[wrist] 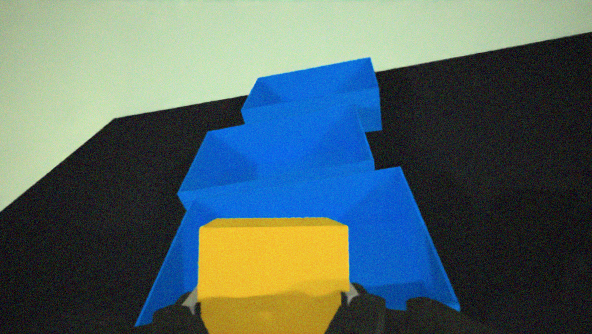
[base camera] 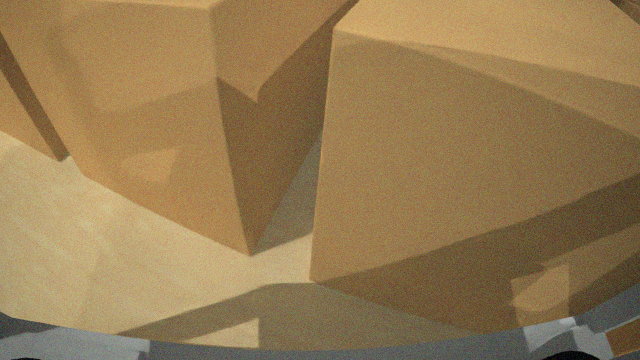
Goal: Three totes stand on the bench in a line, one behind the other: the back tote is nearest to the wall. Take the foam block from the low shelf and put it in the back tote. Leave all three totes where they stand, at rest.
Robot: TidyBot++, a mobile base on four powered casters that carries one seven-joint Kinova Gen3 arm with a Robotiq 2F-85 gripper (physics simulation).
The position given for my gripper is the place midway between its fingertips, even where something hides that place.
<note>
I see my gripper [wrist: 273, 297], a yellow foam block [wrist: 249, 268], a blue tote [wrist: 329, 142], a blue tote [wrist: 391, 254], a blue tote [wrist: 354, 81] and a black bench [wrist: 487, 142].
The base camera view does not show the yellow foam block: it is out of frame.
</note>
